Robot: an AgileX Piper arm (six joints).
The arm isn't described. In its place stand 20 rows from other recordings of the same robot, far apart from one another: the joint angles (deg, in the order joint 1, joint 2, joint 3, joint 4, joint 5, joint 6), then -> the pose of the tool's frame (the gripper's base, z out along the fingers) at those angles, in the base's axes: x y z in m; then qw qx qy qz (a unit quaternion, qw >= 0).
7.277, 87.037, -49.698, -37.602, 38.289, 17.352 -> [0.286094, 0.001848, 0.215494, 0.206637, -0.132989, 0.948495, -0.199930]
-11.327, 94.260, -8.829, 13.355, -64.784, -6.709 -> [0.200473, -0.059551, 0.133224, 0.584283, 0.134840, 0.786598, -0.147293]
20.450, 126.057, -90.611, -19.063, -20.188, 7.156 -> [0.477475, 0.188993, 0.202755, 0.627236, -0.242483, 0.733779, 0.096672]
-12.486, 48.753, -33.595, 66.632, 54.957, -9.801 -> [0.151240, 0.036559, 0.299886, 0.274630, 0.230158, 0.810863, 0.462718]
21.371, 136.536, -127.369, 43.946, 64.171, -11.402 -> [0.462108, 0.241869, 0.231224, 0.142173, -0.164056, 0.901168, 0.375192]
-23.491, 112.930, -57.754, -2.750, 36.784, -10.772 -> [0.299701, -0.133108, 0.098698, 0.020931, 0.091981, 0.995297, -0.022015]
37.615, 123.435, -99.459, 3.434, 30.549, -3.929 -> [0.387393, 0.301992, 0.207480, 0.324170, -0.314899, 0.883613, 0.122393]
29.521, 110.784, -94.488, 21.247, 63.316, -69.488 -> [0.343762, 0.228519, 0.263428, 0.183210, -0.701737, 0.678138, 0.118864]
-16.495, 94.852, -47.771, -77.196, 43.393, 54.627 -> [0.273205, -0.144480, 0.194778, 0.174879, 0.099430, 0.888889, -0.411592]
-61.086, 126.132, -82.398, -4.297, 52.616, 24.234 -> [0.191088, -0.357162, 0.097739, 0.020529, -0.660126, -0.750482, 0.024273]
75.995, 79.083, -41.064, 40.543, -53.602, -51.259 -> [0.114507, 0.262354, 0.306629, 0.751044, -0.324724, 0.547554, 0.175135]
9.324, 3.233, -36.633, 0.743, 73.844, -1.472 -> [-0.022662, -0.002572, 0.297681, 0.456760, -0.084857, 0.884730, 0.037724]
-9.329, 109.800, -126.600, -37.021, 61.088, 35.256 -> [0.407775, -0.115593, 0.446426, 0.466793, 0.306833, 0.800353, -0.217699]
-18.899, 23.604, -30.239, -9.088, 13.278, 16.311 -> [0.082911, -0.031875, 0.341193, 0.692998, 0.175612, 0.694346, -0.082454]
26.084, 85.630, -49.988, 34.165, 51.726, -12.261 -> [0.217932, 0.151357, 0.219036, 0.033979, -0.156237, 0.955450, 0.248094]
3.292, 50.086, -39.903, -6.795, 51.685, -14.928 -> [0.150146, 0.000175, 0.287900, 0.277543, -0.173177, 0.941270, -0.083608]
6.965, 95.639, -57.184, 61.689, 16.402, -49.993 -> [0.348254, 0.065335, 0.222038, 0.385867, -0.022129, 0.905440, 0.175486]
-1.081, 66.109, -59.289, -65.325, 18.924, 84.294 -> [0.257352, -0.031679, 0.395784, 0.645940, 0.233994, 0.726608, -0.006958]
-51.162, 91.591, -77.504, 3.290, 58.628, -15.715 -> [0.211702, -0.255837, 0.302232, 0.176013, 0.308020, 0.931180, -0.083951]
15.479, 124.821, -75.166, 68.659, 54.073, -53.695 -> [0.372860, 0.174475, 0.115570, 0.081411, -0.167167, 0.884913, 0.427032]
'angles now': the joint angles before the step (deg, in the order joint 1, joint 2, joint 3, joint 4, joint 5, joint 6). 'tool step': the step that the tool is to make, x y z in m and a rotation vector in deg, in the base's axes. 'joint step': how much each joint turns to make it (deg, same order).
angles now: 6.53, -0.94, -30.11, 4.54, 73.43, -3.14
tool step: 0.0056, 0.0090, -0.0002, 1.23, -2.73, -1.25
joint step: -5.79, -0.01, 1.18, 4.67, -3.58, -3.73
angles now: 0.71, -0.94, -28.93, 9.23, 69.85, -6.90
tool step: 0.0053, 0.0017, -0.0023, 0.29, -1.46, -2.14
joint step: -2.78, 0.00, 1.25, 0.93, -2.61, -0.87
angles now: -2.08, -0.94, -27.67, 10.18, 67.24, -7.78
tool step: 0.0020, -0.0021, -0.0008, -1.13, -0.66, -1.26
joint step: -0.39, 0.00, 0.43, -1.37, -1.14, -0.08
